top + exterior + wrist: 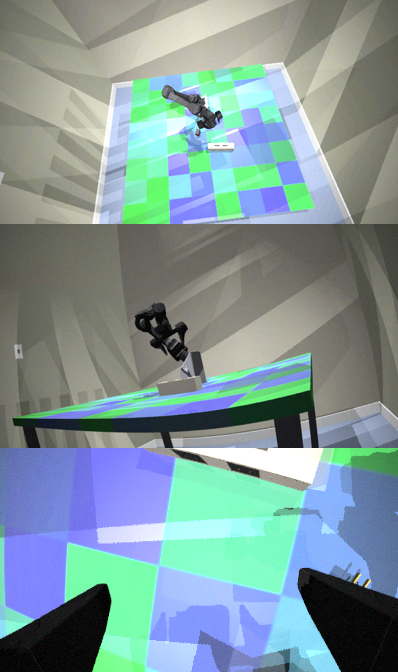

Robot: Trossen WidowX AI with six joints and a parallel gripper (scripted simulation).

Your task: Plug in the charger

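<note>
Now: gripper tip 20 mm past the two-prong charger, 130 mm to the left of it and 170 mm above it.
</note>
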